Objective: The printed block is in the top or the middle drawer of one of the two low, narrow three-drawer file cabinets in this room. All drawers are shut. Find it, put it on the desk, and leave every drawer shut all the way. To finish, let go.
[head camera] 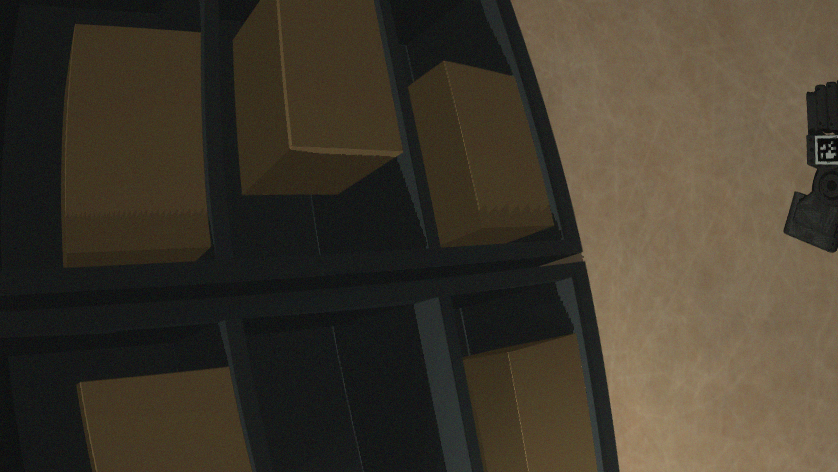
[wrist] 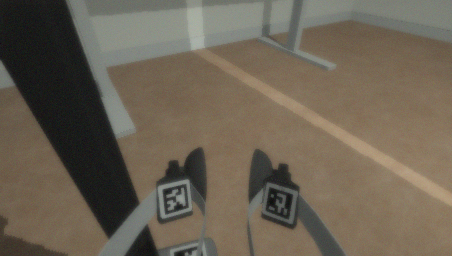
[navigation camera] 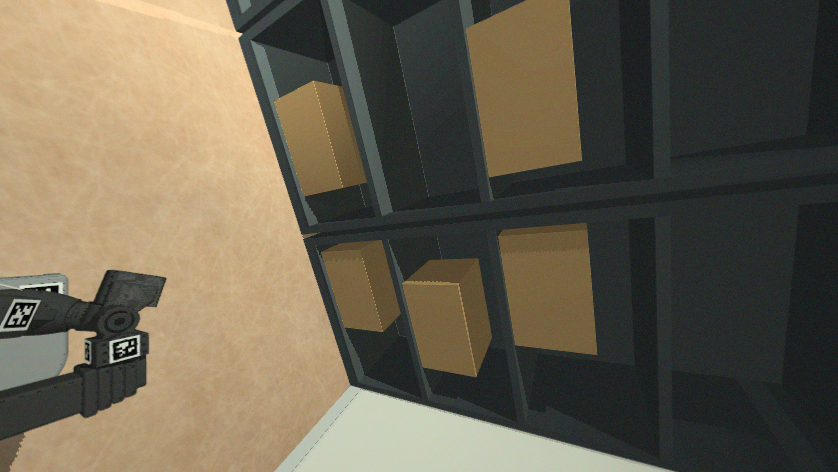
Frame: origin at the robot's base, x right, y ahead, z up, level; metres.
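Seen in the pictures: gripper, fingertip midpoint: [wrist: 228, 167].
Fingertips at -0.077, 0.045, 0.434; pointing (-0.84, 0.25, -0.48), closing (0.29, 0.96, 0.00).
A point is followed by its place in that frame, as x, y, z.
My gripper [wrist: 228, 167] {-0.077, 0.045, 0.435} is open, with a gap between its two fingertips, and floor shows through the gap. It hangs above the brown floor. In the navigation camera view, dark wrist parts show at the left edge; in the head camera view, some show at the right edge. The printed block, the two file cabinets and their drawers do not show in these views. In the wrist view, grey legs with flat feet [wrist: 310, 59] stand at the back; they may belong to the desk, whose top I cannot make out.
A dark open shelf unit [head camera: 433, 351] {0.949, 0.321, 0.534} [navigation camera: 361, 117] {0.839, 0.587, 0.534} with several brown boxes [head camera: 334, 87] {1.101, -0.230, 0.686} [navigation camera: 436, 328] {1.123, -0.297, 0.661} fills much of the head and navigation views, which are turned sideways. A pale wall [navigation camera: 457, 442] {1.132, -0.775, 0.724} meets it. A black upright [wrist: 65, 100] crosses the wrist view's left side.
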